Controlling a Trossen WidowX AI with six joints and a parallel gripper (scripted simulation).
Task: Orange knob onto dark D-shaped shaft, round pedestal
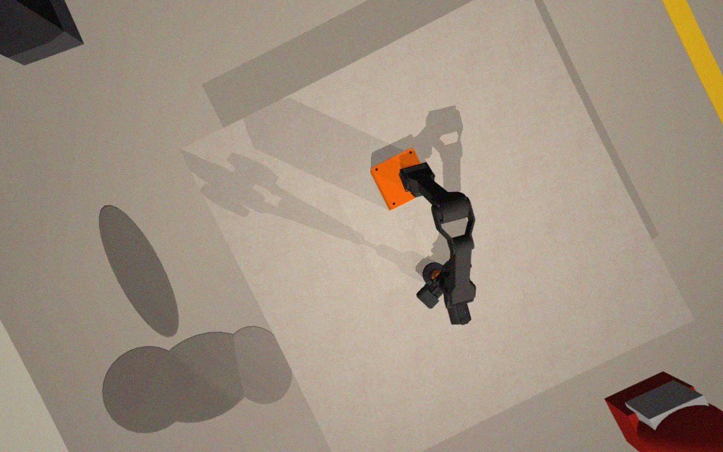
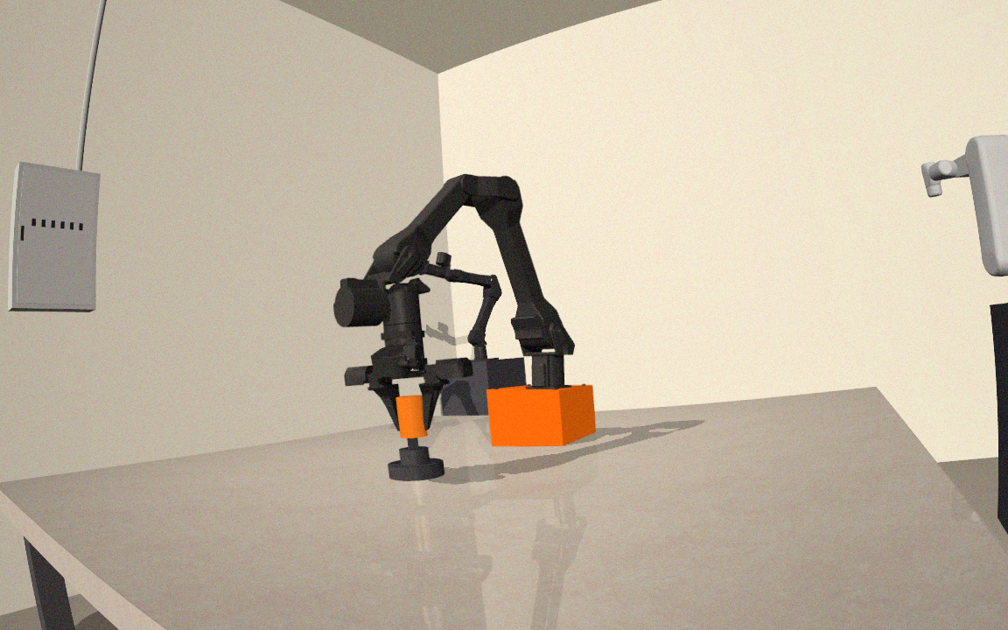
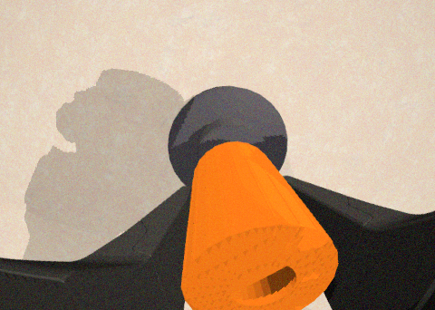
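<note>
Right now the orange knob is 20 mm above my gripper tip. Also, from my gripper tip: dark round pedestal: 40 mm below.
</note>
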